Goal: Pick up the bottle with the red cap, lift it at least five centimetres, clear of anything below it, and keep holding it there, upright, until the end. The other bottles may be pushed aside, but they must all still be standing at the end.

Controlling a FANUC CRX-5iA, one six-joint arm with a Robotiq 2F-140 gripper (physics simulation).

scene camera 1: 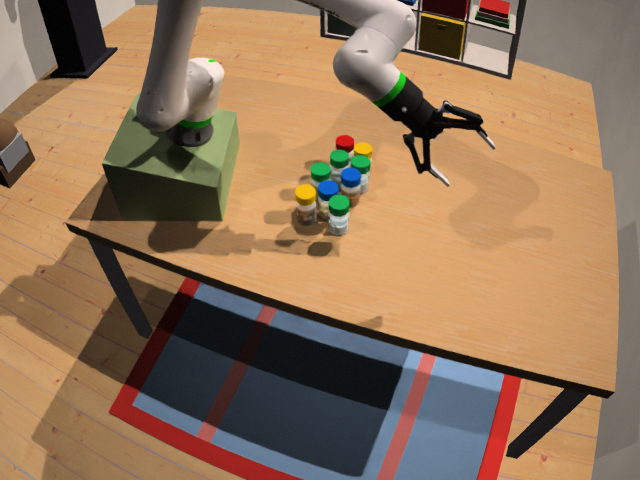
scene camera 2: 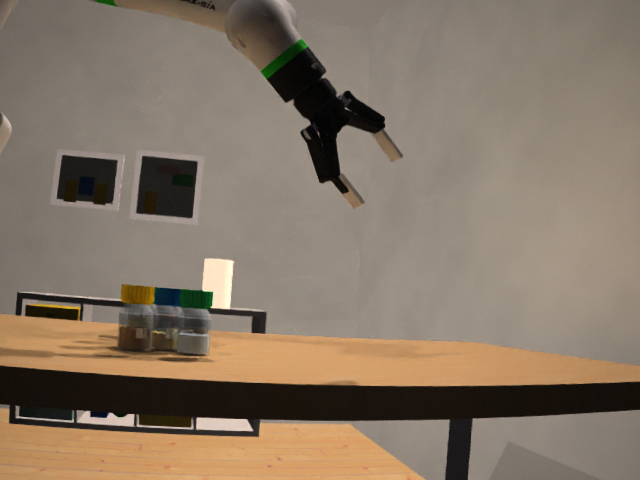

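Pixels of known places: gripper, fingertip midpoint: (scene camera 1: 470, 164) (scene camera 2: 379, 181); arm's base, link origin: (scene camera 1: 189, 130).
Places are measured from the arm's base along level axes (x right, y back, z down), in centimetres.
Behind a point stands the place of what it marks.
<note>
The bottle with the red cap (scene camera 1: 344, 143) @(x -12.1, y -44.6, z 6.8 cm) stands upright at the far end of a tight cluster of bottles. In scene camera 1 its lower part is mostly hidden by a green-capped bottle (scene camera 1: 339, 159) @(x -4.7, y -44.9, z 6.8 cm) in front and a yellow-capped bottle (scene camera 1: 362, 150) @(x -10.4, y -50.3, z 6.8 cm) close to its right. It does not show in scene camera 2. My gripper (scene camera 1: 470, 165) @(x 12.3, y -80.2, z -15.3 cm) (scene camera 2: 377, 182) @(x 12.3, y -80.2, z -15.3 cm) is open and empty, high above the table, to the right of the cluster. It is tilted, with its fingers pointing down and to the right.
Other standing bottles include a near green-capped one (scene camera 1: 338, 206) @(x 13.2, y -49.2, z 6.9 cm) (scene camera 2: 196, 299) @(x 14.4, y -48.6, z 8.3 cm), blue-capped ones (scene camera 1: 351, 178) @(x 2.1, y -50.0, z 6.8 cm) (scene camera 1: 328, 191) @(x 8.6, y -45.3, z 6.9 cm) and a left yellow-capped one (scene camera 1: 305, 195) @(x 11.7, y -39.8, z 6.8 cm) (scene camera 2: 137, 294) @(x 13.0, y -39.3, z 8.2 cm). The green robot pedestal (scene camera 1: 170, 180) @(x 20.3, y -4.2, z 0.9 cm) stands left on the wooden table (scene camera 1: 465, 289) @(x 23.2, y -86.3, z 17.3 cm) (scene camera 2: 413, 364) @(x 17.5, y -86.3, z 17.3 cm). A shelf unit (scene camera 1: 511, 51) stands behind.
</note>
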